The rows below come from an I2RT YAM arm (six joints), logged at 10 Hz.
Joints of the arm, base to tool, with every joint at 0 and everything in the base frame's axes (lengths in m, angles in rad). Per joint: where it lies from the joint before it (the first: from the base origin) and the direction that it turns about. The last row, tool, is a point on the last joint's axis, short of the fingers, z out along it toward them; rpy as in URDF.
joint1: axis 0 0 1 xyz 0 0 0.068
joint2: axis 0 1 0 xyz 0.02 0.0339 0.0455
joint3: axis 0 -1 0 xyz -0.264 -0.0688 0
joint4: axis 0 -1 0 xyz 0.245 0.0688 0.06
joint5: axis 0 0 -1 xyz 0.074 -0.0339 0.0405
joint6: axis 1 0 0 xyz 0.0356 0 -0.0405
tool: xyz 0 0 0 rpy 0 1.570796 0
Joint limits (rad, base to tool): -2.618..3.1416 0..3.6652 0..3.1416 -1.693..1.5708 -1.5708..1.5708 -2.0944..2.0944
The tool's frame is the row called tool.
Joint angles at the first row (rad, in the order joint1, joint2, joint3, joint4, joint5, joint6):
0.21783 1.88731 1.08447 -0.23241 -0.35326 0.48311
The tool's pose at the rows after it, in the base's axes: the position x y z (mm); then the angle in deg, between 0 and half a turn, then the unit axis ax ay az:
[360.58 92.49 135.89 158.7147 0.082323 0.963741 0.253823]
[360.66 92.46 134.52 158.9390 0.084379 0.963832 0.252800]
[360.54 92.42 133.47 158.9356 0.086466 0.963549 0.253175]
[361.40 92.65 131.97 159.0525 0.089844 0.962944 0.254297]
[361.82 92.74 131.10 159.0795 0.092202 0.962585 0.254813]
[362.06 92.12 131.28 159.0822 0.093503 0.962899 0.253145]
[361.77 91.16 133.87 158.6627 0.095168 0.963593 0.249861]
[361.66 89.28 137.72 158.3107 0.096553 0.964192 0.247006]
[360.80 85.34 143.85 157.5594 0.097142 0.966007 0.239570]
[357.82 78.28 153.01 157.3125 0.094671 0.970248 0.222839]
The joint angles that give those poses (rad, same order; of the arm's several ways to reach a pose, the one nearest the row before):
0.21781 1.89676 1.09069 -0.23139 -0.35531 0.48626
0.21782 1.90057 1.09067 -0.23155 -0.35388 0.48931
0.21782 1.90214 1.08767 -0.22588 -0.35343 0.49375
0.21784 1.90824 1.08906 -0.22092 -0.35443 0.50116
0.21784 1.91134 1.08912 -0.21706 -0.35429 0.50621
0.21634 1.91141 1.09065 -0.22019 -0.35141 0.50620
0.21478 1.90316 1.09067 -0.22460 -0.34266 0.50620
0.21044 1.89261 1.09371 -0.23593 -0.33671 0.50333
0.20181 1.87316 1.09523 -0.25365 -0.32264 0.49214
0.18664 1.84276 1.10107 -0.30515 -0.30011 0.46221

